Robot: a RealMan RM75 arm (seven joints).
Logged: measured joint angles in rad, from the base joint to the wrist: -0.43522 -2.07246 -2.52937 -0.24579 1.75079 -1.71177 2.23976; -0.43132 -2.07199 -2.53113 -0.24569 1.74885 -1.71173 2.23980; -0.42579 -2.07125 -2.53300 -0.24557 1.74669 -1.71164 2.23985; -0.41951 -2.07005 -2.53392 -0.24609 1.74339 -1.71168 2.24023; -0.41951 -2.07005 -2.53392 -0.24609 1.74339 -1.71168 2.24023; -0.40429 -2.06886 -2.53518 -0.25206 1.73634 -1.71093 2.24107; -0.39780 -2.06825 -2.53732 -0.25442 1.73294 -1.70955 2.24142; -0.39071 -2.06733 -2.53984 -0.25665 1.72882 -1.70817 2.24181; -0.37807 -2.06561 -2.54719 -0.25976 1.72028 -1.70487 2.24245; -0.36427 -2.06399 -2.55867 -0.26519 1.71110 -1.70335 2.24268; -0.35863 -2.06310 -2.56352 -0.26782 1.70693 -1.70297 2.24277; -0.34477 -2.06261 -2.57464 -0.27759 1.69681 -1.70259 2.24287; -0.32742 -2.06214 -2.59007 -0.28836 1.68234 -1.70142 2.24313; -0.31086 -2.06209 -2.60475 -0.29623 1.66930 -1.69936 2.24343; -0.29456 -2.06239 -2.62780 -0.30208 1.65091 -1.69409 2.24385; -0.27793 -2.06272 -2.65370 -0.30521 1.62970 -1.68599 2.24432; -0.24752 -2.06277 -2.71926 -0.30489 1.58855 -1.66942 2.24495; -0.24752 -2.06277 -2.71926 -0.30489 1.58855 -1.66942 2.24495; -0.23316 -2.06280 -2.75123 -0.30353 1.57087 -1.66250 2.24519; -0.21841 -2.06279 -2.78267 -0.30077 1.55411 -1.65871 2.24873
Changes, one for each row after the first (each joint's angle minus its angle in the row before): 0.00390 0.00047 -0.00176 0.00010 -0.00194 0.00004 0.00004; 0.00553 0.00074 -0.00187 0.00012 -0.00216 0.00009 0.00005; 0.00628 0.00120 -0.00092 -0.00052 -0.00330 -0.00004 0.00038; 0.00000 0.00000 0.00000 0.00000 0.00000 0.00000 0.00000; 0.01522 0.00119 -0.00126 -0.00597 -0.00705 0.00075 0.00084; 0.00649 0.00061 -0.00214 -0.00236 -0.00340 0.00138 0.00035; 0.00709 0.00092 -0.00252 -0.00223 -0.00412 0.00138 0.00039; 0.01264 0.00172 -0.00735 -0.00311 -0.00854 0.00330 0.00064; 0.01380 0.00162 -0.01148 -0.00543 -0.00918 0.00152 0.00023; 0.00564 0.00089 -0.00485 -0.00263 -0.00417 0.00038 0.00009; 0.01386 0.00049 -0.01112 -0.00977 -0.01012 0.00038 0.00010; 0.01735 0.00047 -0.01543 -0.01077 -0.01447 0.00117 0.00026; 0.01656 0.00005 -0.01468 -0.00787 -0.01304 0.00206 0.00030; 0.01630 -0.00030 -0.02305 -0.00585 -0.01839 0.00527 0.00042; 0.01663 -0.00033 -0.02590 -0.00313 -0.02121 0.00810 0.00047; 0.03041 -0.00005 -0.06556 0.00032 -0.04115 0.01657 0.00063; 0.00000 0.00000 0.00000 0.00000 0.00000 0.00000 0.00000; 0.01436 -0.00003 -0.03197 0.00136 -0.01768 0.00692 0.00024; 0.01475 0.00001 -0.03144 0.00276 -0.01676 0.00379 0.00354
